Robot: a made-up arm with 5 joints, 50 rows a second.
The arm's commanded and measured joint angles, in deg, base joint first. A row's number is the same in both.
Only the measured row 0 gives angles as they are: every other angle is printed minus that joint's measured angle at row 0.
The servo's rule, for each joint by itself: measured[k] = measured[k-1] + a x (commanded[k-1-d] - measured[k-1]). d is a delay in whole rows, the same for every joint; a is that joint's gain. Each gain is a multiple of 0.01, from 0.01 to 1. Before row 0 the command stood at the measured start. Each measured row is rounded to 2 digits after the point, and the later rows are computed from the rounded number. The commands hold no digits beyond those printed.
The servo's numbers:
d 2
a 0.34 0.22 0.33 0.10 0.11
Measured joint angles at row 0:
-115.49 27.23 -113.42 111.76 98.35
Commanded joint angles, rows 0 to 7:
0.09 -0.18 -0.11 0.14 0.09
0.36 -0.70 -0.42 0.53 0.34
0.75 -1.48 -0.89 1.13 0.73
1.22 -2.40 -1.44 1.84 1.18
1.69 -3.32 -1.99 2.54 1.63
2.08 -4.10 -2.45 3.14 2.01
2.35 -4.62 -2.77 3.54 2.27
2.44 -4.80 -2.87 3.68 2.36
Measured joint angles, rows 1 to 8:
0.00 0.00 0.00 0.00 0.00
0.00 0.00 0.00 0.00 0.00
0.03 -0.04 -0.04 0.01 0.01
0.14 -0.19 -0.17 0.06 0.05
0.35 -0.47 -0.41 0.17 0.12
0.65 -0.89 -0.75 0.34 0.24
1.00 -1.42 -1.16 0.56 0.39
1.37 -2.01 -1.59 0.82 0.57

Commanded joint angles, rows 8 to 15:
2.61 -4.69 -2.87 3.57 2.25
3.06 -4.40 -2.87 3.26 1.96
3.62 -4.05 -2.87 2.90 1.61
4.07 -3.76 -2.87 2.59 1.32
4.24 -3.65 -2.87 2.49 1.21
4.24 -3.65 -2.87 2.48 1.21
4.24 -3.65 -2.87 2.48 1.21
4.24 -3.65 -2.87 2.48 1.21
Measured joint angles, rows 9 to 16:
1.70 -2.58 -1.98 1.09 0.76
1.95 -3.07 -2.27 1.35 0.94
2.17 -3.43 -2.47 1.57 1.08
2.47 -3.64 -2.60 1.74 1.18
2.86 -3.73 -2.69 1.86 1.23
3.27 -3.74 -2.75 1.93 1.24
3.60 -3.72 -2.79 1.99 1.24
3.82 -3.70 -2.82 2.04 1.24

